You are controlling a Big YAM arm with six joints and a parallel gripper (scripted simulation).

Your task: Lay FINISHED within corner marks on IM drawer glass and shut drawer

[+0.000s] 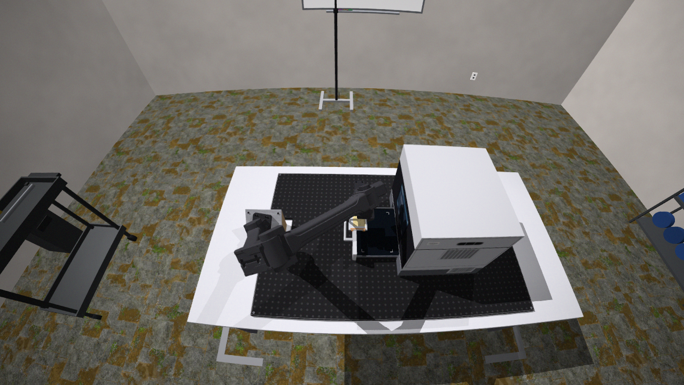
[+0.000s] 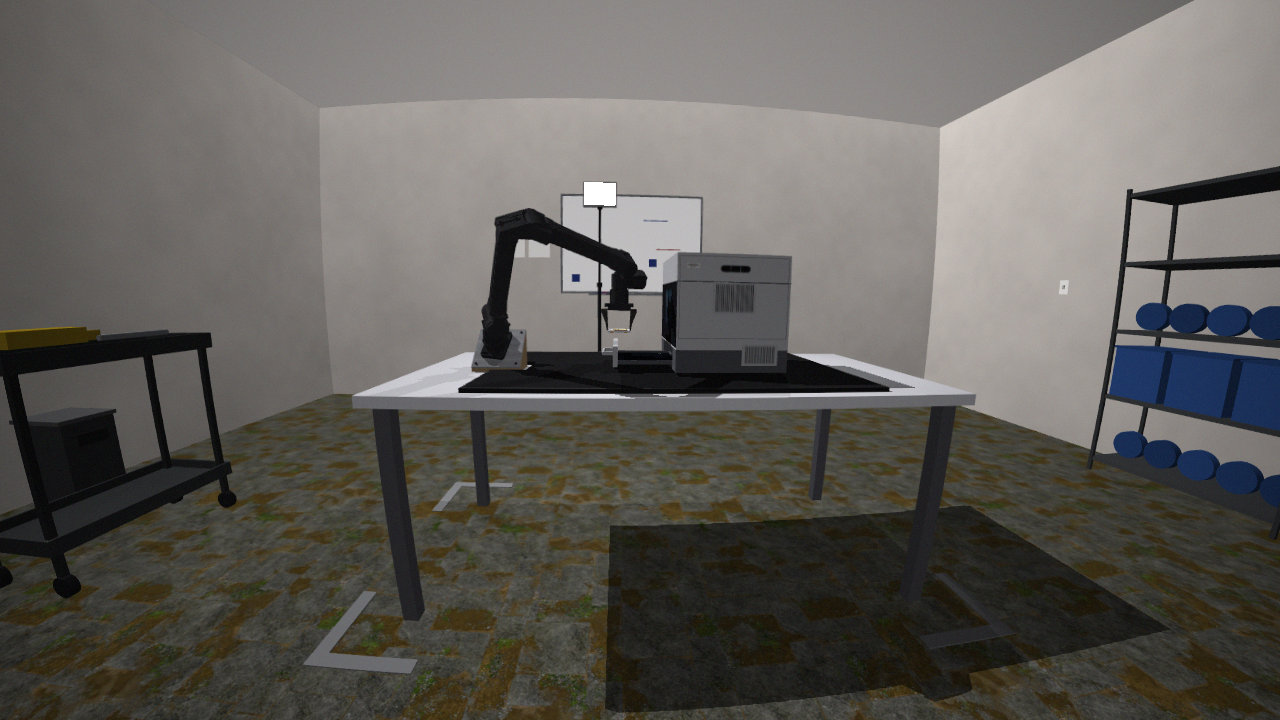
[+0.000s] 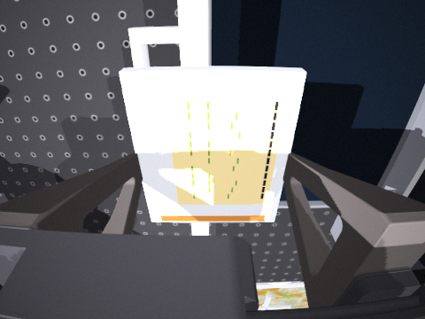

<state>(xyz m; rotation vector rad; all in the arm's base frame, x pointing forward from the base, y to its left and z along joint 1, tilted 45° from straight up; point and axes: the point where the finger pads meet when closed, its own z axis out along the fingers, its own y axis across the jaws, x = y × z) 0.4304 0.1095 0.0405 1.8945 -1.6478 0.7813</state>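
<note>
The imager drawer lies 10 cm ahead of my hand, 1 cm to the left of it and 9 cm below it. From my hand the other things lie so: finished cassette 1 cm to the right, 1 cm below.
</note>
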